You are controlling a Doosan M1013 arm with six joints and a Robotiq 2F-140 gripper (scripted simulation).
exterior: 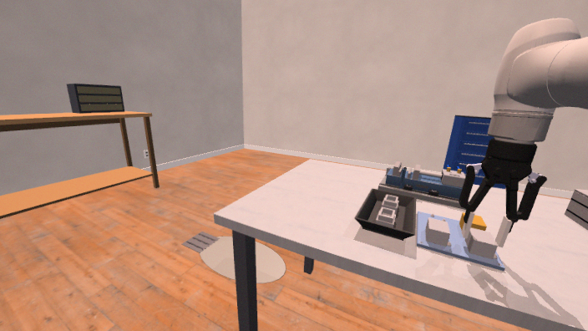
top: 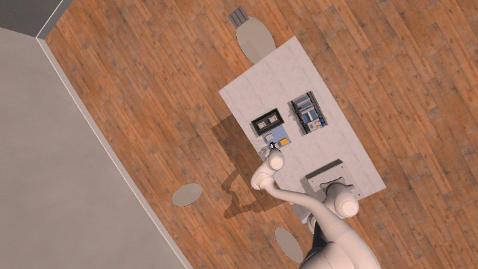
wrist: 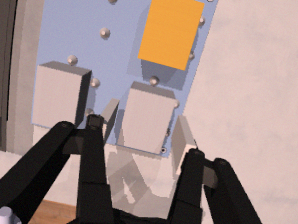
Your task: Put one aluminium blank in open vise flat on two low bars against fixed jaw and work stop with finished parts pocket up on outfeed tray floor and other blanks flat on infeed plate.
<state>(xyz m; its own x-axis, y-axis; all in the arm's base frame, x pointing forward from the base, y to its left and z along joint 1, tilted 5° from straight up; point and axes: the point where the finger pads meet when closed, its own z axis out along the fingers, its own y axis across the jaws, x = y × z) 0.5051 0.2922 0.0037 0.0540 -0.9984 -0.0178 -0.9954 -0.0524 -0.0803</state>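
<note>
Now: hand 60 mm above the infeed plate, 50 mm short of it and 40 mm to the left of it. Also, from my hand: brass blank 90 mm to the right, 40 mm below, 10 mm ahead; then dark work stop rod 300 mm to the right, 210 mm ahead, 30 mm above; then piston rod 350 mm to the right, 120 mm ahead, 10 mm above.
</note>
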